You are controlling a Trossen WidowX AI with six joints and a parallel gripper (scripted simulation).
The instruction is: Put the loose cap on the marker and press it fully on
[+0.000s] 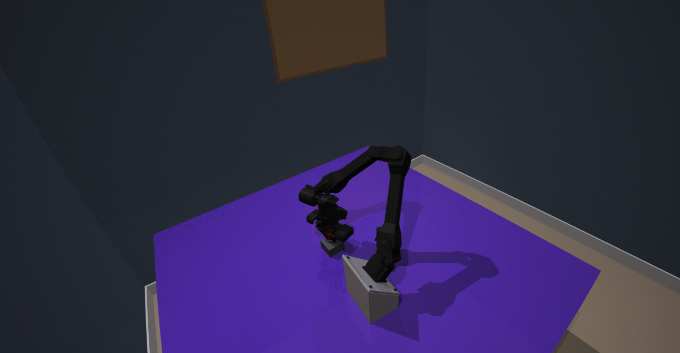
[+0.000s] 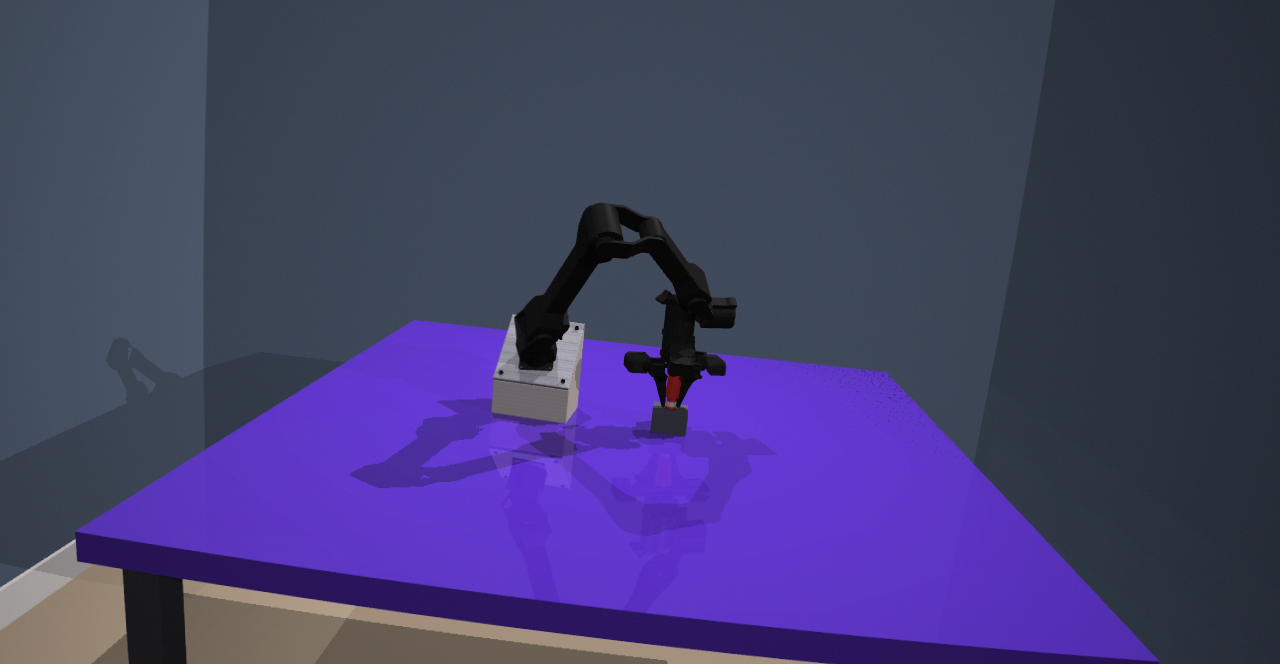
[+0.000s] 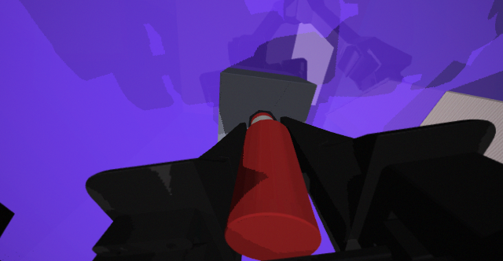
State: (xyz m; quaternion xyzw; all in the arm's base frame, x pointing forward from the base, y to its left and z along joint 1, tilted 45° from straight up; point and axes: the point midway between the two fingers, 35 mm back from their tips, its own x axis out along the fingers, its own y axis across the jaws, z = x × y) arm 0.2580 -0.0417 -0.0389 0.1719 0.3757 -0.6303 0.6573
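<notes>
Right now the red cap is 50 mm above my gripper tip. The rest, counted from my gripper tip: holder block (20 mm below).
</notes>
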